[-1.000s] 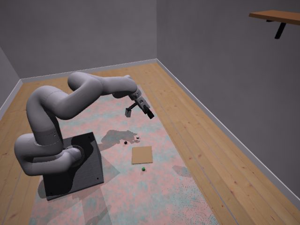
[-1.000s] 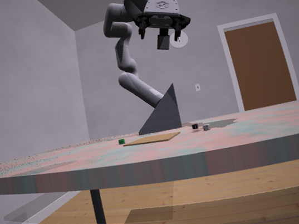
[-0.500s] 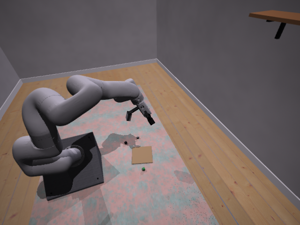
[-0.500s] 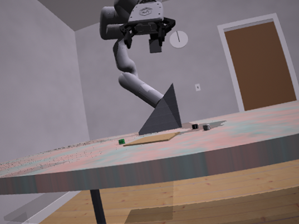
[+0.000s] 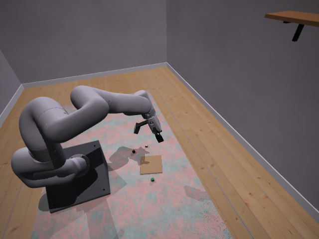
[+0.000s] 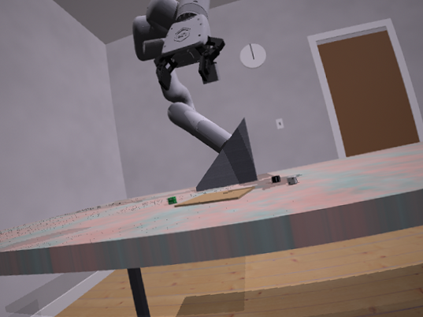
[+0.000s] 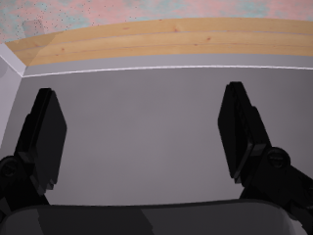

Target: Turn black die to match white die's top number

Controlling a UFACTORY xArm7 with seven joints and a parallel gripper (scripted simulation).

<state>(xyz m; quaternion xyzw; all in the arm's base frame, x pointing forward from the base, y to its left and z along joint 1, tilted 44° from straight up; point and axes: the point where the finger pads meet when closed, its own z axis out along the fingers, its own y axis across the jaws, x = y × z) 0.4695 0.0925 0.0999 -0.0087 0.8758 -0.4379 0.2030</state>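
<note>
Now: hand 250 mm above the green die, 110 mm to the left of it and 80 mm past it. Also, from my hand: tan mat: 250 mm below, 70 mm behind, 10 mm to the left; then white die: 250 mm below, 170 mm to the left, 70 mm behind; then black die: 250 mm below, 160 mm behind, 140 mm to the left.
</note>
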